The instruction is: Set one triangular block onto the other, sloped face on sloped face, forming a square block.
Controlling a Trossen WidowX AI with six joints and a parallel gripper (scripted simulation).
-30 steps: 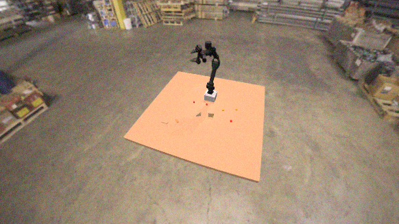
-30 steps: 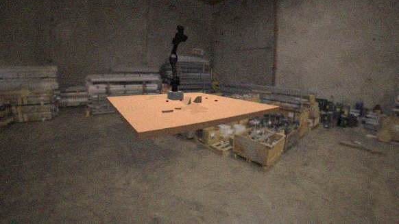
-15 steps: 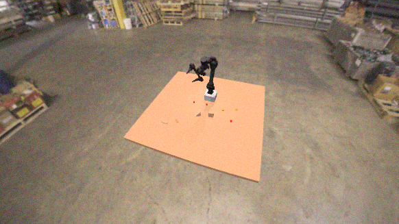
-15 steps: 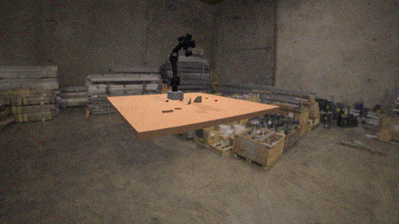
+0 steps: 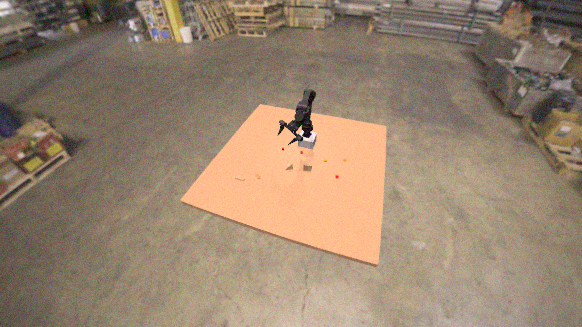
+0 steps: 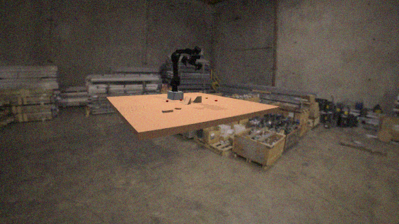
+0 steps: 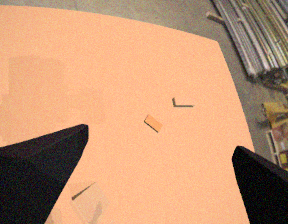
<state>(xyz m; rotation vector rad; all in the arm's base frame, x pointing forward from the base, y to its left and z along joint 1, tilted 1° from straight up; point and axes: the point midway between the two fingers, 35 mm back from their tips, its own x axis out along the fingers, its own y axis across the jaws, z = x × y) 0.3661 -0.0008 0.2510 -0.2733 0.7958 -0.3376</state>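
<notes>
My gripper tip is now 30 cm above the triangular wooden block, 7 cm past it and 1 cm to the right of it. The rest, counted from my gripper tip: flat tan piece: 30 cm below, 27 cm to the right, 19 cm ahead; then red cube: 36 cm to the left, 31 cm below, 12 cm behind.
</notes>
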